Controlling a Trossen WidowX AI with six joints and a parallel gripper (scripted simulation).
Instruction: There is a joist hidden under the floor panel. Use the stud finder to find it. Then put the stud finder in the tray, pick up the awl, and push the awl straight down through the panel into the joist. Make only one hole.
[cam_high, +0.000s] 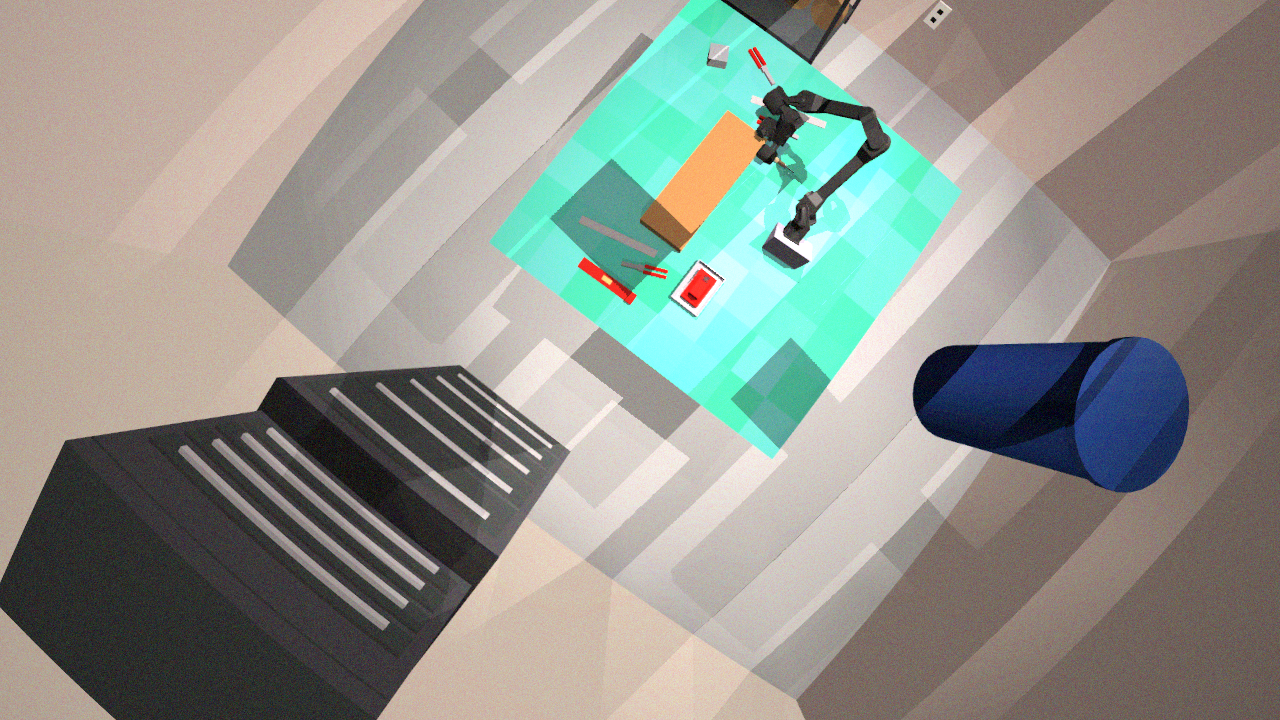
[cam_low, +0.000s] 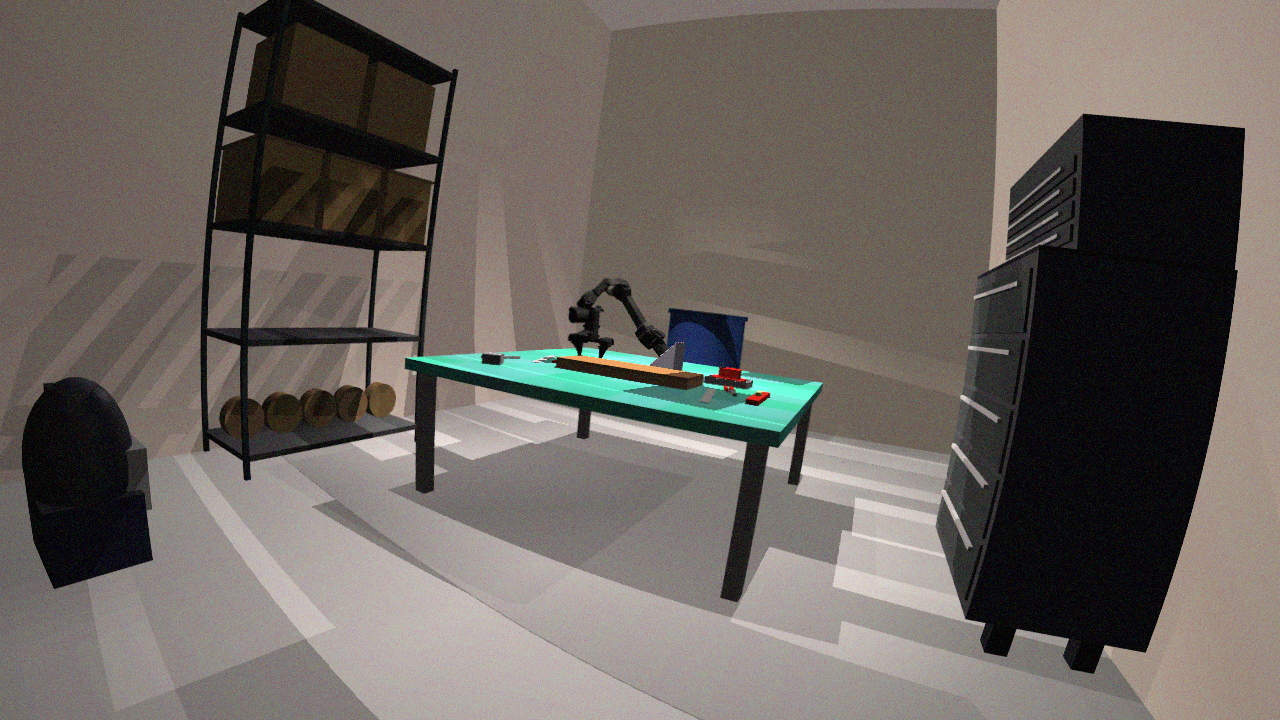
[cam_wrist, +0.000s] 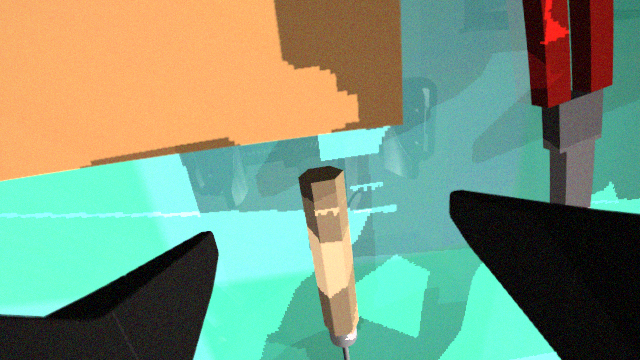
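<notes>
Now: gripper tip 6 cm past the awl, 1 cm to the right of it and 1 cm above it. Also, from my gripper tip: red stud finder 56 cm to the left, 3 cm above, 1 cm behind; then grey block 35 cm ahead, 24 cm to the right; then white tray 57 cm to the left, 1 cm behind.
</notes>
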